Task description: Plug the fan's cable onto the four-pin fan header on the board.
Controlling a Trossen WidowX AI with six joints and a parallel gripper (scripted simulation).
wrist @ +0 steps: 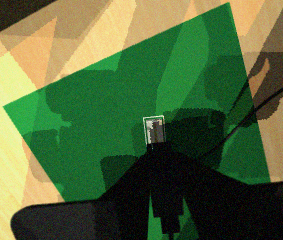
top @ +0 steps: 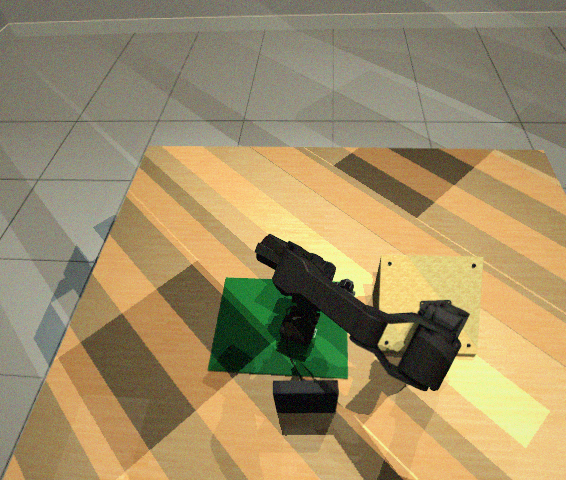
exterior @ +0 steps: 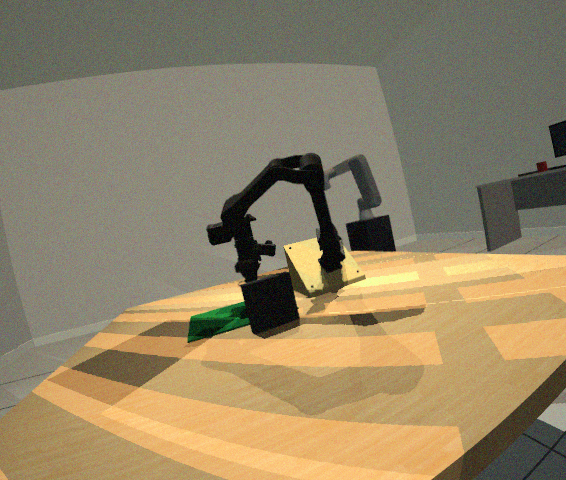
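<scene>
Now: the green board 60 mm ahead of my gripper tip, 20 mm to the right of it and 80 mm below it. From my gripper tip the other things lie so: dark plug: 10 mm ahead, 10 mm above; black fan: 10 mm ahead, 160 mm to the left, 10 mm below.
</scene>
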